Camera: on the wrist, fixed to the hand. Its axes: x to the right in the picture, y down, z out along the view.
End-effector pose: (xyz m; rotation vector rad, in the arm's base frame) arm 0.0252 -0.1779 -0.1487 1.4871 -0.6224 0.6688
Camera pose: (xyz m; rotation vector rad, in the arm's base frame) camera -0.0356 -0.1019 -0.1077 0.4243 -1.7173 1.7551
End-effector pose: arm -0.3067 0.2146 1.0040 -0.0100 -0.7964 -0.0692
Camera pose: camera -0.2530 0.2829 0.9439 -0.8649 -0.4651 1.3344
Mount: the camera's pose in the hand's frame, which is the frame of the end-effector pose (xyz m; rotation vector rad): -0.0095 0.0706 -0.0780 -0.2554 0.1248 1.6079
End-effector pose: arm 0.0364 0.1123 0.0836 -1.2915 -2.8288 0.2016
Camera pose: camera 0.1016 0.1592 0.1522 2.8907 1.0174 0.2248
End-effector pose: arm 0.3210 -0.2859 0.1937 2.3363 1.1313 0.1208
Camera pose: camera 0.3409 -0.2953 0.2970 2.3728 -0.8941 0.8795
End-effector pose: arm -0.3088 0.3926 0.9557 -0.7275 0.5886 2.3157
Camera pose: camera -0.3238 0.2948 0.9188 0.2805 -0.6620 -2.0679
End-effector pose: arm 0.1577 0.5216 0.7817 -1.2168 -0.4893 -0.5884
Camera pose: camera 0.1997 0.4647 0.7032 -1.3890 0.7227 0.6770
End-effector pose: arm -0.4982 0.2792 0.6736 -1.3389 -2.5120 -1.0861
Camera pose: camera -0.4573 0.2491 0.7662 -2.3473 -0.5507 -0.8781
